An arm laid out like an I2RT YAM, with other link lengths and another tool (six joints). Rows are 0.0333 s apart.
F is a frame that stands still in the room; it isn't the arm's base.
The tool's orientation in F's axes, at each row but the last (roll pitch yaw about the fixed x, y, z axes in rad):
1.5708 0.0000 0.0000
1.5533 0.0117 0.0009
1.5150 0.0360 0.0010
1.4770 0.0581 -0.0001
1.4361 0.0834 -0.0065
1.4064 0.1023 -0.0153
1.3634 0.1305 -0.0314
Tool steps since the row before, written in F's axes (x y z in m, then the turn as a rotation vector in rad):
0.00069 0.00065 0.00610 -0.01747 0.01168 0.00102
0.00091 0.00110 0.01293 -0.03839 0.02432 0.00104
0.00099 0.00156 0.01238 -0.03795 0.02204 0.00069
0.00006 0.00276 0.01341 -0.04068 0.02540 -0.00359
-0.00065 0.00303 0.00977 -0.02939 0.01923 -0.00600
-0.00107 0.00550 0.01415 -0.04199 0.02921 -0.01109
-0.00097 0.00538 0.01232 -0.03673 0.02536 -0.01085
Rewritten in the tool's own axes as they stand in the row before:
0.00069 0.00610 -0.00065 -0.01747 0.00102 -0.01168
0.00076 0.01296 -0.00087 -0.03838 0.00102 -0.02434
0.00055 0.01248 -0.00086 -0.03793 0.00056 -0.02208
-0.00072 0.01359 -0.00149 -0.04041 -0.00354 -0.02584
-0.00148 0.01000 -0.00170 -0.02891 -0.00580 -0.02000
-0.00259 0.01467 -0.00312 -0.04108 -0.01048 -0.03069
-0.00273 0.01291 -0.00275 -0.03578 -0.01032 -0.02690

